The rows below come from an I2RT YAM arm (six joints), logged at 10 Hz.
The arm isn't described. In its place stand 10 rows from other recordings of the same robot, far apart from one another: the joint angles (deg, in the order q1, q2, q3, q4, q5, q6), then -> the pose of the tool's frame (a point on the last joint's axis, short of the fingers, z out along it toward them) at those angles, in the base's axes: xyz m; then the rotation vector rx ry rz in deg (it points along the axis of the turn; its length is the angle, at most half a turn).
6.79, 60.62, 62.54, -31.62, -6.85, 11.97 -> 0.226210 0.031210 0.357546 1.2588 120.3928 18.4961
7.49, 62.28, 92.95, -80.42, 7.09, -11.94 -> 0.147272 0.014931 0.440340 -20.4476 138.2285 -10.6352
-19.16, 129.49, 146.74, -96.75, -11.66, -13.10 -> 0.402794 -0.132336 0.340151 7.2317 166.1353 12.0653
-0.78, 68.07, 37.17, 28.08, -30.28, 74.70 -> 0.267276 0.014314 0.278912 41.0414 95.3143 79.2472
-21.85, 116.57, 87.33, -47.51, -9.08, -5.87 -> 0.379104 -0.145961 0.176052 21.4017 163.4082 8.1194
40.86, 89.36, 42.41, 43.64, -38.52, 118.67 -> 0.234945 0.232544 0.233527 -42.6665 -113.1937 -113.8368
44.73, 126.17, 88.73, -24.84, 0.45, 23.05 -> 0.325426 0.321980 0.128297 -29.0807 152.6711 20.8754
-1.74, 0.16, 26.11, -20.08, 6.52, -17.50 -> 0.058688 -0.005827 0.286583 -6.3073 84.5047 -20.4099
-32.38, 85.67, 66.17, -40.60, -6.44, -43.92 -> 0.260193 -0.160268 0.256707 -17.5038 150.5762 -18.2947
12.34, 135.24, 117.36, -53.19, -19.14, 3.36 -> 0.480055 0.116969 0.179464 -17.1333 160.3193 30.5880
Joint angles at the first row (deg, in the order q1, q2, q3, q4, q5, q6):
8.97 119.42 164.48 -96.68 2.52 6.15
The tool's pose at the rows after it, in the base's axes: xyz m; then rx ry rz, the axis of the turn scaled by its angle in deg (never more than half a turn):
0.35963 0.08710 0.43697 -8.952 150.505 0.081
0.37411 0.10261 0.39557 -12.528 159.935 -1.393
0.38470 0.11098 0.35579 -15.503 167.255 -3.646
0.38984 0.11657 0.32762 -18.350 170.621 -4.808
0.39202 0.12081 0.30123 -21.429 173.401 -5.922
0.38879 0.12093 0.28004 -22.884 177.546 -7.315
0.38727 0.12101 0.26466 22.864 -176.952 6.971
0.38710 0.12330 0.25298 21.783 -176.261 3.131
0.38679 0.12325 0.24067 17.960 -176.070 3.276
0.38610 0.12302 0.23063 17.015 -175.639 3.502
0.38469 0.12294 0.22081 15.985 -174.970 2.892
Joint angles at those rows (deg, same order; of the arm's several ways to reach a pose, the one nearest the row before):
14.11 120.16 155.66 -96.69 5.15 5.98
15.77 121.32 146.93 -96.57 4.71 6.02
16.51 122.15 138.38 -94.93 4.73 5.45
17.06 122.15 131.53 -91.79 4.71 4.47
17.54 122.15 125.29 -88.75 4.75 3.27
17.69 122.15 120.40 -88.27 4.75 3.00
17.72 122.15 116.84 -86.91 4.14 3.07
17.80 122.15 114.17 -84.73 1.54 3.75
17.80 122.15 111.35 -82.57 1.45 6.20
17.80 122.15 109.05 -80.81 1.48 6.79
17.80 122.15 106.80 -79.24 0.91 7.40

